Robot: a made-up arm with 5 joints.
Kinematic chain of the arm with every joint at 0, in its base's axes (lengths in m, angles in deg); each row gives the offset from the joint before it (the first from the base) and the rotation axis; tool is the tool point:
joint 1: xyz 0 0 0.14 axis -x
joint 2: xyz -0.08 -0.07 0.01 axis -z
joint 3: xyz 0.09 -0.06 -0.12 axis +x
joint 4: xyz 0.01 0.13 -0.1 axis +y
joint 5: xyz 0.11 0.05 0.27 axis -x
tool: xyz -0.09 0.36 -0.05
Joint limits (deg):
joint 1: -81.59..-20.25
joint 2: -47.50..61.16
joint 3: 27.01..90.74
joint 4: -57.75..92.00
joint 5: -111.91..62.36
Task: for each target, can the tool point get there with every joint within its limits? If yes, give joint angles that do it. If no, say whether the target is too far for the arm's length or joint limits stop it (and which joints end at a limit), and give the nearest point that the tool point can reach.
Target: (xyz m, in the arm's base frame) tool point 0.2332 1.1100 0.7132
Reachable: no: too far | nearest point 0.1504 0.5838 0.4415 | short by 0.598 m
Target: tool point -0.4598 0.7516 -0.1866
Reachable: no: joint limits stop it (at a limit: joint 1, joint 2, joint 3, joint 5) | nearest point -0.2153 0.2403 0.0933 | short by 0.632 m
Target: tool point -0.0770 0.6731 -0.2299
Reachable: no: joint limits stop it (at a limit: joint 1, joint 3, joint 5) | nearest point -0.0784 0.2693 0.1038 | short by 0.524 m
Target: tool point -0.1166 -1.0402 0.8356
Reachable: no: too far | nearest point -0.0855 -0.6030 0.3849 | short by 0.629 m
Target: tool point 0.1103 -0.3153 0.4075
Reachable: yes | joints -61.52 27.93 36.52 -4.07 -19.48
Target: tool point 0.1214 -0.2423 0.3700
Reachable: yes | joints -29.71 52.20 72.80 31.98 29.00
